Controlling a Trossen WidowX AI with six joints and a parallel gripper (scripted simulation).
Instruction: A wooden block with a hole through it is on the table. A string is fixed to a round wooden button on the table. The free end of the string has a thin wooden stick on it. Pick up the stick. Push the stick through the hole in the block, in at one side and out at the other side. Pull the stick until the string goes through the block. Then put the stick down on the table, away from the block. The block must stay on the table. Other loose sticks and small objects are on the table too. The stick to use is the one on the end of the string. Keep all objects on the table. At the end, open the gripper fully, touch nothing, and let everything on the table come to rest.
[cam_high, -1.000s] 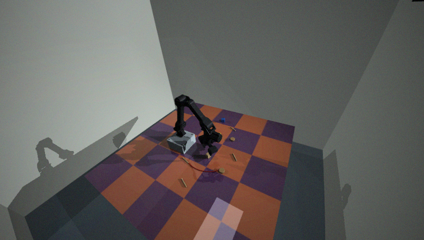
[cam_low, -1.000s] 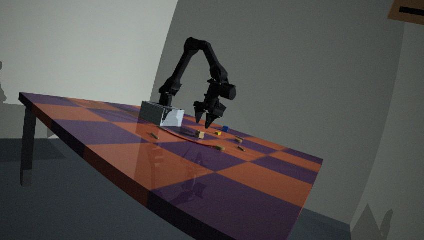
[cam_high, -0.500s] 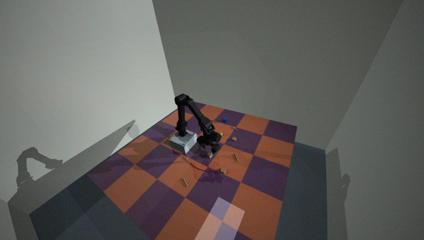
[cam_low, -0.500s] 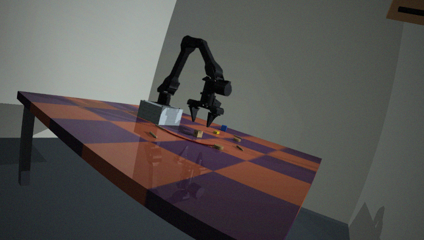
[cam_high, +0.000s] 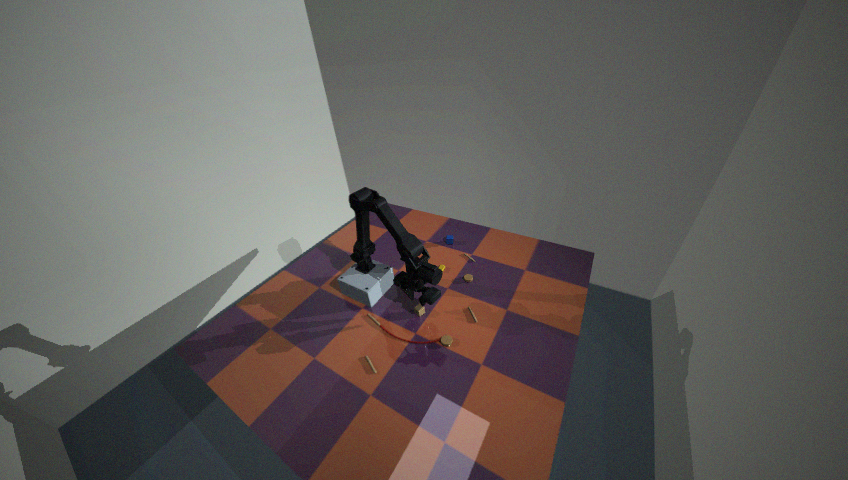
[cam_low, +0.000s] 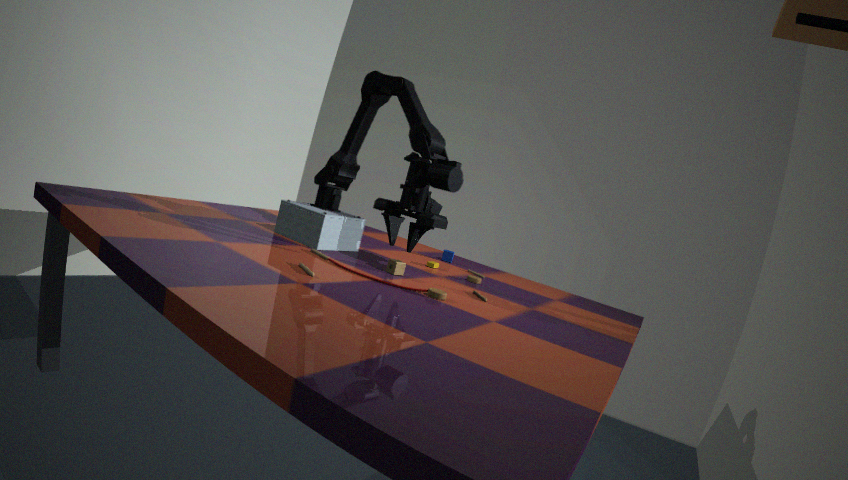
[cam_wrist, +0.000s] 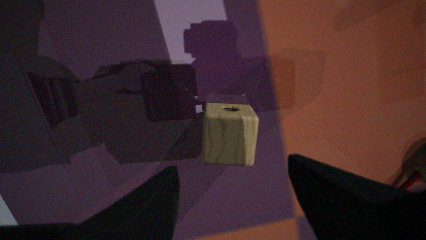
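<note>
Right now my gripper tip is 4 cm above the wooden block. The rest, counted from my gripper tip: yellow piece: 26 cm to the left, 6 cm behind, 5 cm below; then thin wooden stick: 12 cm to the right, 12 cm behind, 6 cm below; then blue cube: 47 cm to the left, 13 cm behind, 4 cm below.
</note>
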